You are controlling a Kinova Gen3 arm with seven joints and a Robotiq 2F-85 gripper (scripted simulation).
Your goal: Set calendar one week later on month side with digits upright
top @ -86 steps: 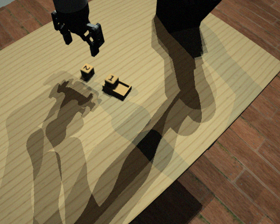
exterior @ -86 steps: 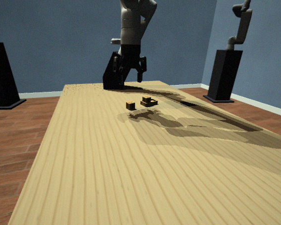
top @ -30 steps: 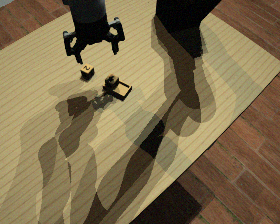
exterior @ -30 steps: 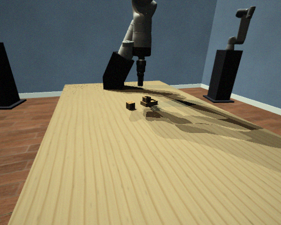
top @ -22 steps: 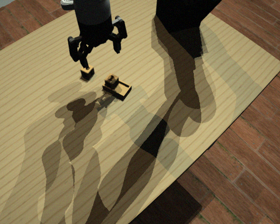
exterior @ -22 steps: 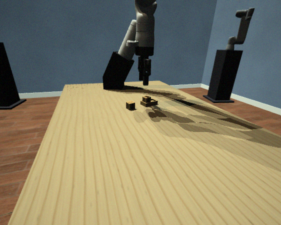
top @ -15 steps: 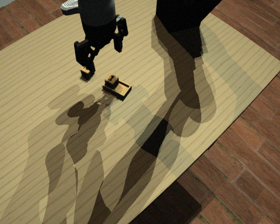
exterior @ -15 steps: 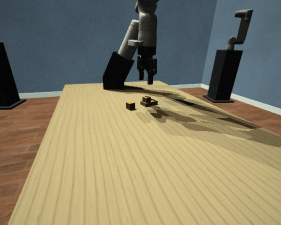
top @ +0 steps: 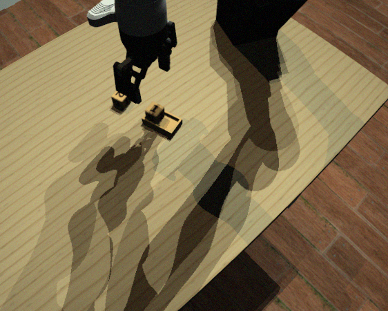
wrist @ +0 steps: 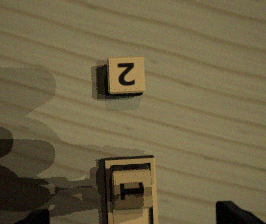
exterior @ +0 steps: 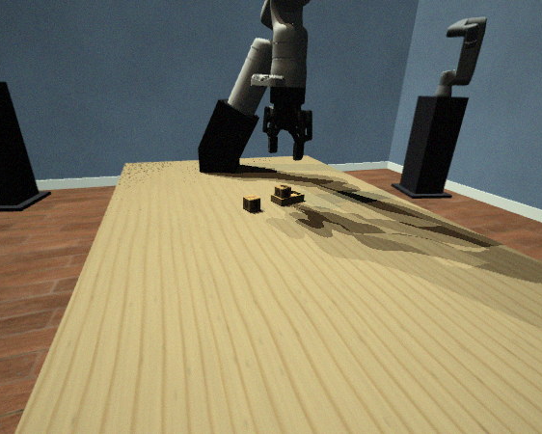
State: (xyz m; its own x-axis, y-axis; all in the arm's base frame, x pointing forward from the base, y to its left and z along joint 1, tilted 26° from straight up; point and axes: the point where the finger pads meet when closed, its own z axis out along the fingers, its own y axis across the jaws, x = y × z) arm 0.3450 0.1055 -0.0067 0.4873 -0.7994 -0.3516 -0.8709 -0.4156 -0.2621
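My hand is 1 cm past the wooden tray, 1 cm to the right of it and 11 cm above it. Round my hand: cube: 4 cm ahead, 8 cm to the right, 10 cm below.
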